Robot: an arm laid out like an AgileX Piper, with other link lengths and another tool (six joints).
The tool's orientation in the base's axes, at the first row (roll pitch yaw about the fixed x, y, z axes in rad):
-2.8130, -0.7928, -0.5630
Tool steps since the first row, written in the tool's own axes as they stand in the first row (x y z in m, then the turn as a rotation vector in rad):
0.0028, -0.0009, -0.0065, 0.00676, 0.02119, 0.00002
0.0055, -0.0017, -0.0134, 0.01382, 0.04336, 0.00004
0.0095, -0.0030, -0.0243, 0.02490, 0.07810, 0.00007
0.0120, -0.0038, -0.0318, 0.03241, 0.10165, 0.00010
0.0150, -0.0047, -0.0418, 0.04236, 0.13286, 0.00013
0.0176, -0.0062, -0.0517, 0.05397, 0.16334, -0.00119
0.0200, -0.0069, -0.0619, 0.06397, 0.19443, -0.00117
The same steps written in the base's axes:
-0.0029, 0.0003, 0.0065, -0.00256, -0.02209, 0.00000
-0.0062, 0.0007, 0.0132, -0.00524, -0.04521, 0.00000
-0.0115, 0.0013, 0.0236, -0.00944, -0.08143, 0.00000
-0.0153, 0.0018, 0.0305, -0.01228, -0.10598, 0.00000
-0.0207, 0.0024, 0.0395, -0.01605, -0.13852, 0.00000
-0.0260, 0.0036, 0.0483, -0.01961, -0.17089, 0.00224
-0.0319, 0.0043, 0.0569, -0.02332, -0.20334, 0.00231

